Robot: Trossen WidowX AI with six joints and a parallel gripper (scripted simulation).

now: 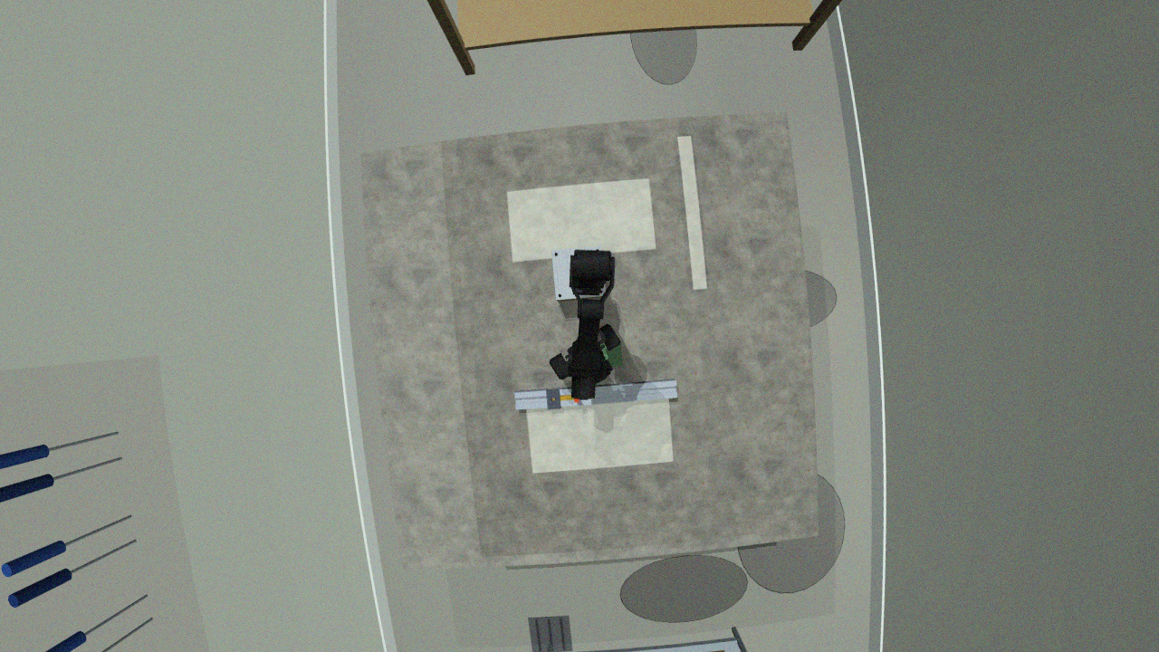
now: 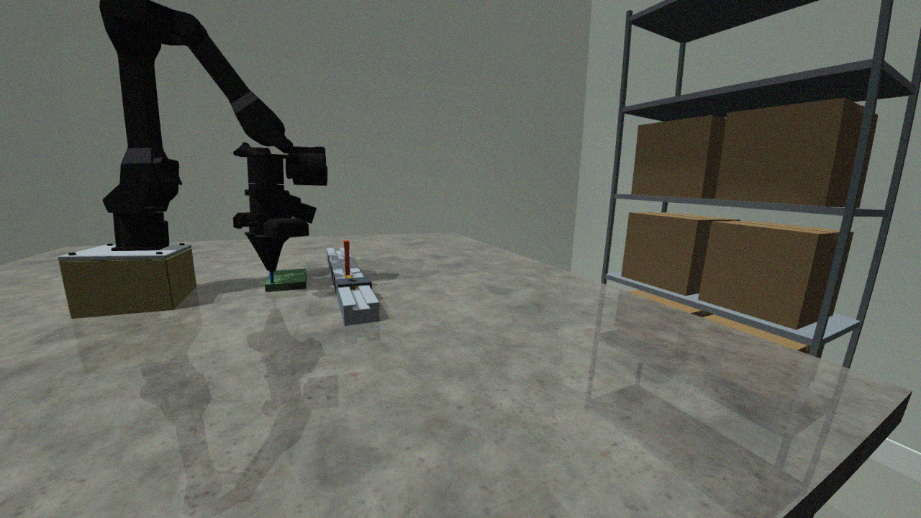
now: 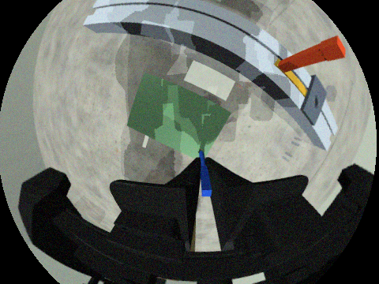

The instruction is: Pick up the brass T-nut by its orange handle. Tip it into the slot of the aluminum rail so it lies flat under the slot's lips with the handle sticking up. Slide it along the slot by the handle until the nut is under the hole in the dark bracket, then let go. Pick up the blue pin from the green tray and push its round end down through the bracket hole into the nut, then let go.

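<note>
Right now my gripper tip is 1 cm short of the green tray, 2 cm to the right of it and 3 cm above it. Also, from my gripper tip: blue pin: right at my gripper tip.
</note>
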